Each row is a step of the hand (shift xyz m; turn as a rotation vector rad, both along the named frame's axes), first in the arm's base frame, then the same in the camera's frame.
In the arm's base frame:
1: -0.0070 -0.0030 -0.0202 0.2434 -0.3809 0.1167
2: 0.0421 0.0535 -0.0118 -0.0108 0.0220 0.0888
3: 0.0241 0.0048 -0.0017 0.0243 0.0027 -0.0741
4: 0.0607 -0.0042 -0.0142 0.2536 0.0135 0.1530
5: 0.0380 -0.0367 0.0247 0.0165 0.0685 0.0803
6: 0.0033 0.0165 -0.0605 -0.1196 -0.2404 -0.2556
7: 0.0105 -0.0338 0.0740 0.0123 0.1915 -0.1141
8: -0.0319 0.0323 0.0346 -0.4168 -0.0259 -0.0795
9: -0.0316 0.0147 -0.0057 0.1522 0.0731 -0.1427
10: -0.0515 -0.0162 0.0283 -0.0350 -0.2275 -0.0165
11: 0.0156 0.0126 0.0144 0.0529 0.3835 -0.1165
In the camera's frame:
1: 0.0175 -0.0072 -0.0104 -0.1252 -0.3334 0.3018
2: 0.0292 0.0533 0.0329 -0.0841 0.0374 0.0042
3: 0.0075 0.0062 0.0226 0.0769 -0.0094 0.0091
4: 0.0257 -0.0023 0.0569 -0.0918 0.0605 0.2754
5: -0.0220 -0.0285 0.0459 -0.0624 0.0833 0.0241
6: 0.0617 0.0051 -0.0103 0.1807 -0.2921 -0.1396
7: -0.0747 -0.0185 0.0283 0.1446 0.1672 -0.0312
8: -0.0346 0.0358 -0.0280 -0.0154 -0.0709 -0.4189
9: 0.0013 0.0110 -0.0335 0.1817 0.0561 0.1127
10: -0.0408 -0.0144 -0.0429 -0.0297 -0.2285 -0.0123
11: -0.0085 0.0162 0.0166 0.1877 0.3578 -0.0132

